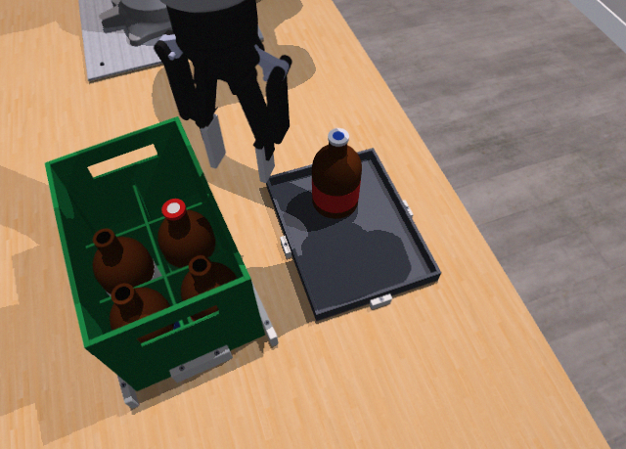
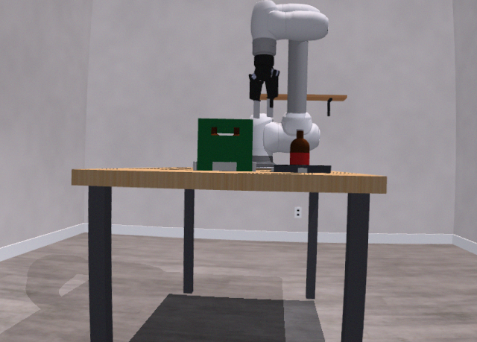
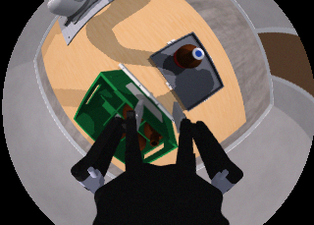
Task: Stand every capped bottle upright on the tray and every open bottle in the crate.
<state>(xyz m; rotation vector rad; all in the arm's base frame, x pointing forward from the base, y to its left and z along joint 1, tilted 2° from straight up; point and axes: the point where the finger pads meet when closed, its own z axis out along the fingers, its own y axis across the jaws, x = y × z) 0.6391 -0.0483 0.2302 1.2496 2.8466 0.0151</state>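
The green crate lies 140 mm to the right of my hand, 140 mm below it and 10 mm behind it. From my hand the other things lie so: dark tray (220 mm below, 140 mm to the left, 30 mm ahead).
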